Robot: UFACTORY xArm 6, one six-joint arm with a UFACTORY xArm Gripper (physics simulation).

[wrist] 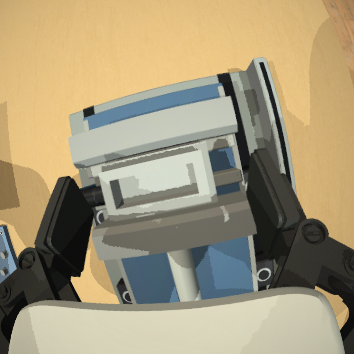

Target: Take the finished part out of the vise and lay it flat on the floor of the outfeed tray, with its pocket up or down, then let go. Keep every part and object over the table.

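Places are measured from the arm's base along level axes (x left, y back, z up), in metres.
Pixels of known places: gripper, fingertip midpoint: (161, 183).
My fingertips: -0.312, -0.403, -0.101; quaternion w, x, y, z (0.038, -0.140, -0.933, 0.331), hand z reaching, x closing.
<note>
Ahead of a thing's pixels: the offset from my fingertips to its top centre, as dx, dy, dz. "*": to the spot under its first point.
The finished part {+0.005, -0.001, +0.002} (154, 179), a pale grey rectangular block with its pocket facing up, sits in the vise {+0.015, +0.070, -0.014} (175, 231) between the far jaw (152, 134) and the near jaw in the wrist view. My gripper (161, 183) is open and empty. Its black fingers stand apart beyond the part's left and right ends, with the right finger over the vise's right side. Neither finger appears to touch the part. How high the fingertips are relative to the part is hard to tell. The outfeed tray does not show in the wrist view.
A short black cylinder {* +0.046, -0.010, -0.017} (91, 195) points at the part's left end, close to the left finger. A raised rail {* -0.093, -0.015, -0.063} (272, 107) runs along the vise's right side. A blue object with round knobs {* +0.268, +0.006, -0.104} (6, 252) shows at the left edge. The wooden floor (344, 17) shows at top right.
</note>
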